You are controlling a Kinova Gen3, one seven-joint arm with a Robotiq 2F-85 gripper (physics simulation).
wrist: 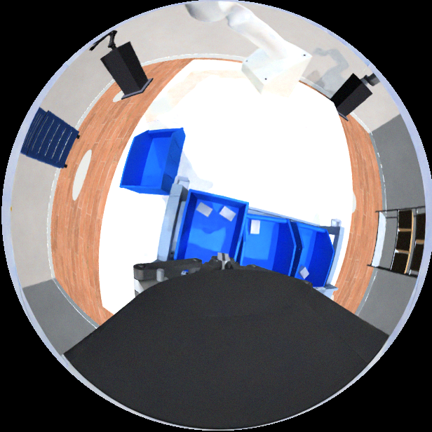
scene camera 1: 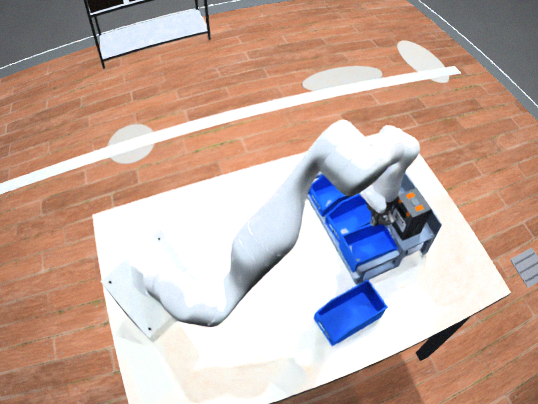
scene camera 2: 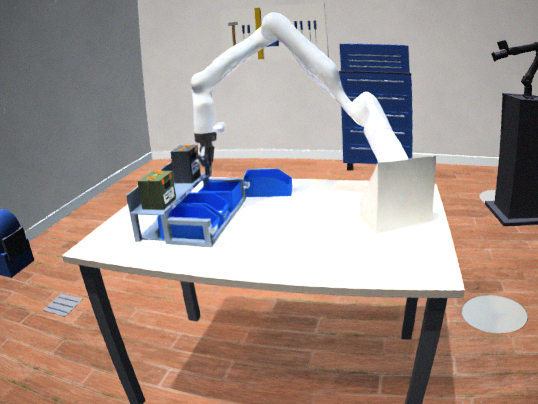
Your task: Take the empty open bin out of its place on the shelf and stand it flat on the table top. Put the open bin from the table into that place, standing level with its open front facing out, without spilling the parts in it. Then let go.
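Frame: origin at the arm's base, x left, y back, z up, level; centimetres.
Seen in the pictures: gripper, fingertip midpoint: (scene camera 1: 374, 223) (scene camera 2: 208, 176); arm's base, link origin: (scene camera 1: 147, 273) (scene camera 2: 399, 173).
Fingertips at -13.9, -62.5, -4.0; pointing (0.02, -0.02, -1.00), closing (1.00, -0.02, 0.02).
Note:
Offsets run from my fingertips to a thing's top centre, as dx, dy, dz. "pt": to the spot under its first point. Level surfaces: height alone.
A grey shelf (scene camera 1: 379, 269) (scene camera 2: 214, 230) (wrist: 174, 209) stands on the white table @(dz -12.6) (scene camera 1: 182, 217) (scene camera 2: 303, 248). It holds three blue open bins. In the wrist view the end bin @(pt -0.5, -0.5, -11.6) (scene camera 1: 369, 245) (scene camera 2: 222, 187) (wrist: 209, 231) holds two white parts. The middle bin @(pt +12.3, -0.8, -11.7) (scene camera 1: 347, 215) (scene camera 2: 203, 200) (wrist: 264, 241) and the far bin (scene camera 1: 325, 193) (scene camera 2: 186, 221) (wrist: 316, 254) hold one part each. A fourth blue bin @(pt -15.3, +16.7, -12.3) (scene camera 1: 349, 310) (scene camera 2: 266, 181) (wrist: 153, 160) stands flat on the table beside the shelf and looks empty. My gripper (scene camera 1: 382, 218) (scene camera 2: 207, 168) (wrist: 223, 259) is shut and empty, just above the back edge of the end bin.
A black box with orange buttons @(-4.5, -9.2, +9.8) (scene camera 1: 412, 212) (scene camera 2: 186, 163) stands on the shelf top right beside my gripper. A green box @(+18.4, -12.3, +7.3) (scene camera 2: 157, 188) stands further along it. The arm's white mount (scene camera 1: 134, 300) (scene camera 2: 400, 195) is on the table's other end.

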